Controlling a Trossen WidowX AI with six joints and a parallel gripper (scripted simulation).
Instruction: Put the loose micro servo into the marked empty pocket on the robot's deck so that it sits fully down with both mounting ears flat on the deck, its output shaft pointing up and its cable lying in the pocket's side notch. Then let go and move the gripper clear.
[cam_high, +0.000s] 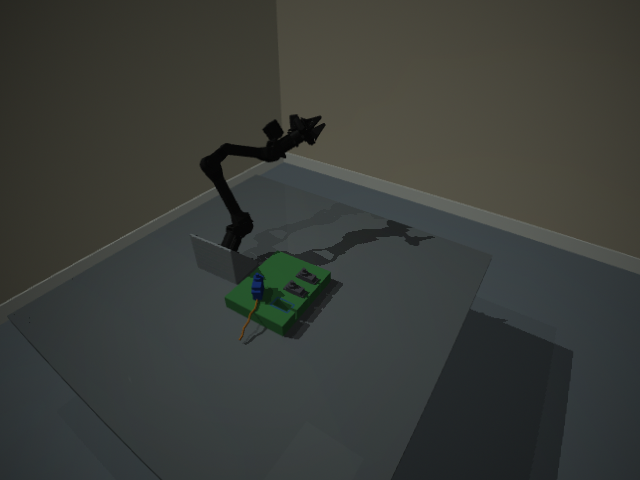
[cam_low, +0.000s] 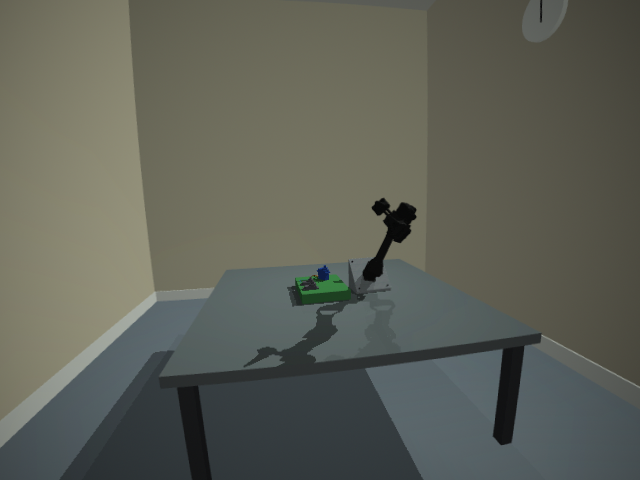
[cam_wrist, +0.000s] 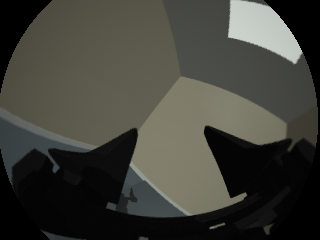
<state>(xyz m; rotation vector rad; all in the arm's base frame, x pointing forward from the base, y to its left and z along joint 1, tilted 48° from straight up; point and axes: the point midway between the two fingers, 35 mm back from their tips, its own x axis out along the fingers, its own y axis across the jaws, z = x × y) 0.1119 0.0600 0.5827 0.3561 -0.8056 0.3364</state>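
My gripper tip is now 150 mm short of the green deck, 490 mm to the left of it and 430 mm above it.
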